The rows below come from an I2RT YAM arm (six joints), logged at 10 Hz.
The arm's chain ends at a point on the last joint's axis. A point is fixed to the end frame.
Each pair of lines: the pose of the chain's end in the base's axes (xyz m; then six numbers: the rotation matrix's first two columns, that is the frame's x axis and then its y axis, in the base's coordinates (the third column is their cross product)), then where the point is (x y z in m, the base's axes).
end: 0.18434 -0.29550 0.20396 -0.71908 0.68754 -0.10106 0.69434 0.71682 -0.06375
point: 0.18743 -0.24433 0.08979
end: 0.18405 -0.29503 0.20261 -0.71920 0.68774 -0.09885 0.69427 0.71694 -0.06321
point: 0.18700 -0.24364 0.08854
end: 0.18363 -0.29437 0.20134 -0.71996 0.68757 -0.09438 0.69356 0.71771 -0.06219
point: 0.18625 -0.24254 0.08746
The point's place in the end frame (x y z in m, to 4 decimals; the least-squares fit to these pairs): 0.0445 0.0461 0.1075
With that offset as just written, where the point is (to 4 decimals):
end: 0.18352 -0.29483 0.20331 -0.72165 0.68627 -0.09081 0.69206 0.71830 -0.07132
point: 0.1851 -0.2435 0.0892
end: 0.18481 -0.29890 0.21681 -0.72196 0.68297 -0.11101 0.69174 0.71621 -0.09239
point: 0.1863 -0.2509 0.1012
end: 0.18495 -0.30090 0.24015 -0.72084 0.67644 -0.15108 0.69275 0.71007 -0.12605
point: 0.1872 -0.2591 0.1222
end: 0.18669 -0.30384 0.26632 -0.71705 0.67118 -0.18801 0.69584 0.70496 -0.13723
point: 0.1912 -0.2661 0.1471
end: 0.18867 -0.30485 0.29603 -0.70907 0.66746 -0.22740 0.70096 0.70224 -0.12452
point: 0.1977 -0.2694 0.1763
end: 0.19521 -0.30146 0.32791 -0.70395 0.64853 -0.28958 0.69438 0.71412 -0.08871
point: 0.2119 -0.2680 0.2085
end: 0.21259 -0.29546 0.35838 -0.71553 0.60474 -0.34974 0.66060 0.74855 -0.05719
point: 0.2356 -0.2633 0.2397
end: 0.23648 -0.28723 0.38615 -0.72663 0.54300 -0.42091 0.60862 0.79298 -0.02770
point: 0.2665 -0.2562 0.2687
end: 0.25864 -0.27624 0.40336 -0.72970 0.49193 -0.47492 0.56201 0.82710 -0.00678
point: 0.2939 -0.2454 0.2873
